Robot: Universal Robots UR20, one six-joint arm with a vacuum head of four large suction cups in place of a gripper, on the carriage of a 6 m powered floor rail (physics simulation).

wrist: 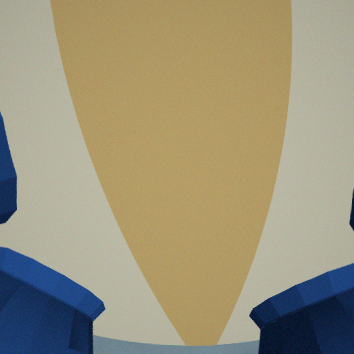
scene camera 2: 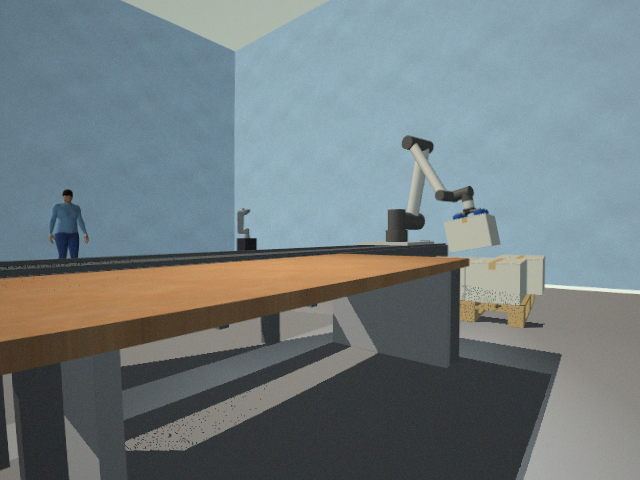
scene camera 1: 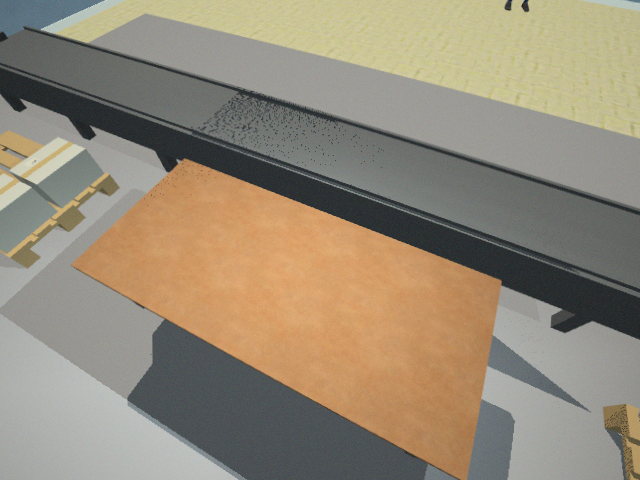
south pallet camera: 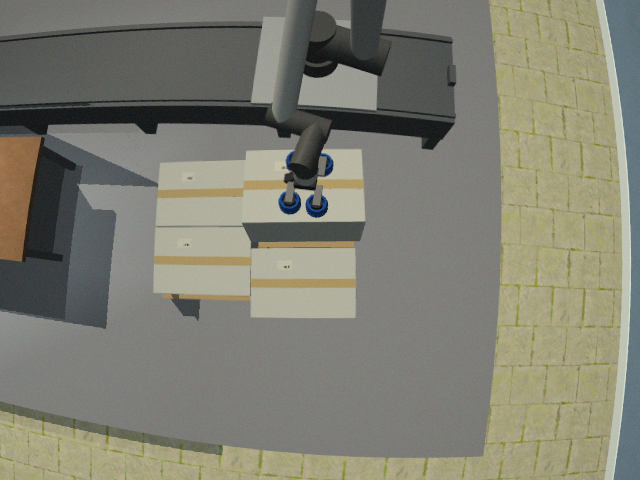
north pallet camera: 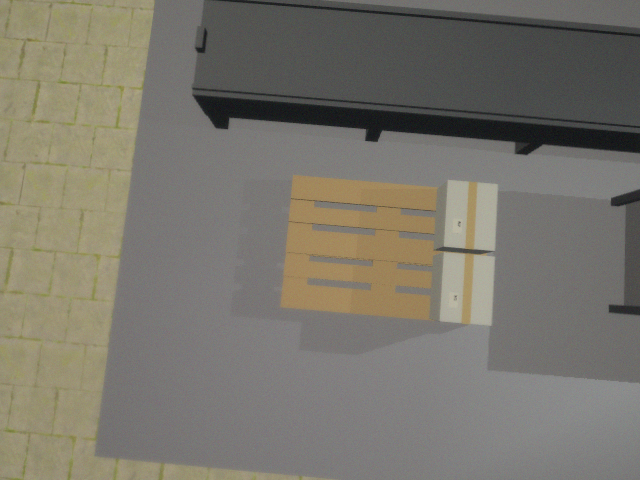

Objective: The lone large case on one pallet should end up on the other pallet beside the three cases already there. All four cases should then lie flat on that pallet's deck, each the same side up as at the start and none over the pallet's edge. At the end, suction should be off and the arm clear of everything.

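Seen in the pictures: hand at its tool point: (wrist: 181, 229); arm's base at its link origin: (scene camera 2: 396, 241).
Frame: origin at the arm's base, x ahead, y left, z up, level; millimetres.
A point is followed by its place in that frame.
My suction head (scene camera 2: 469, 213) {x 820, y 11, z 214 mm} (south pallet camera: 306, 182) {x 820, y 11, z 214 mm} is on the top of a large pale case with a tan tape band (scene camera 2: 473, 235) {x 918, y -280, z 70 mm} (south pallet camera: 343, 204) {x 899, y 188, z 253 mm} (wrist: 175, 150) and holds it. In scene camera 2 the case hangs a little above the other cases and looks slightly tilted. In the south pallet camera it is over the rail-side right quarter of the south pallet (scene camera 2: 516, 316) {x 1385, y -884, z -493 mm} (south pallet camera: 206, 297) {x 1398, y -587, z -425 mm}. Three cases lie flat there: one rail-side left (south pallet camera: 201, 211) {x 913, y -586, z -127 mm}, one front left (south pallet camera: 201, 279) {x 1292, y -548, z -128 mm} and one front right (south pallet camera: 305, 302) {x 1368, y 35, z -128 mm}. A strip of deck shows between the held case and the front right case. The deck beneath is hidden.
The north pallet (north pallet camera: 320, 242) {x 997, y -5327, z -426 mm} bears two taped cases (north pallet camera: 483, 217) {x 804, y -4442, z -193 mm} (north pallet camera: 480, 289) {x 1200, y -4440, z -188 mm} at its right end. The rail (scene camera 1: 413, 180) (north pallet camera: 413, 62) (south pallet camera: 155, 67) runs behind both pallets. A wooden table (scene camera 1: 289, 289) {x 959, y -2567, z -40 mm} (scene camera 2: 206, 294) {x 1191, y -3164, z -40 mm} (south pallet camera: 15, 201) {x 929, y -1848, z -40 mm} stands between them. A person (scene camera 2: 67, 222) stands far off.
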